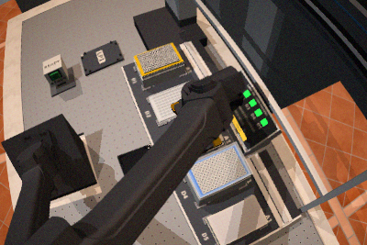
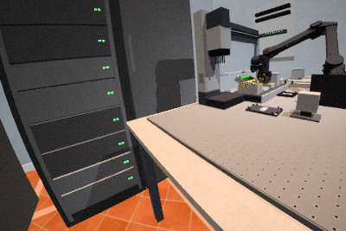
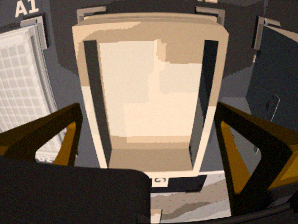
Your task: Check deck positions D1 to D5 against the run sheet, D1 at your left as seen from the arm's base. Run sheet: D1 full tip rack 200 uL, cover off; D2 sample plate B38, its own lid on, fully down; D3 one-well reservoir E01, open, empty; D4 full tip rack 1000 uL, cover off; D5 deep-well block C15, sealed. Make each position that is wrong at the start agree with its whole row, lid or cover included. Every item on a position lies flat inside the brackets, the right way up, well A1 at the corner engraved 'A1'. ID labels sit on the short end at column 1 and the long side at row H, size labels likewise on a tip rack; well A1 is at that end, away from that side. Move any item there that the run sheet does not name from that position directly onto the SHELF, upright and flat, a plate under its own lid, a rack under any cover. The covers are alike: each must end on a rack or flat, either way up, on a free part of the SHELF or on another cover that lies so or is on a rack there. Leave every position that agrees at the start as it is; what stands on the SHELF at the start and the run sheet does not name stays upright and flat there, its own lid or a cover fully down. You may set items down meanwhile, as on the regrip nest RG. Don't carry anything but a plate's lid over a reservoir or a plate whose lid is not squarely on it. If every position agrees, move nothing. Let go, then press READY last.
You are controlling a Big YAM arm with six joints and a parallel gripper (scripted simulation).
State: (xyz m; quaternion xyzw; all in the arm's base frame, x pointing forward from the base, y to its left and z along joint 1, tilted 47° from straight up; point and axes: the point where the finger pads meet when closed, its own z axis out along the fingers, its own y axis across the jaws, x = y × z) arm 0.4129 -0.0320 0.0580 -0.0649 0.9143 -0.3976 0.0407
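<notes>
Now: hand 20 mm above the one-well reservoir. From my hand the other things lie so: sealed block: 20 mm ahead, 250 mm to the right, 10 mm below; blue-framed tip rack: 10 mm ahead, 120 mm to the right, 40 mm above; black regrip nest: 160 mm behind, 30 mm to the right, 70 mm below.
</notes>
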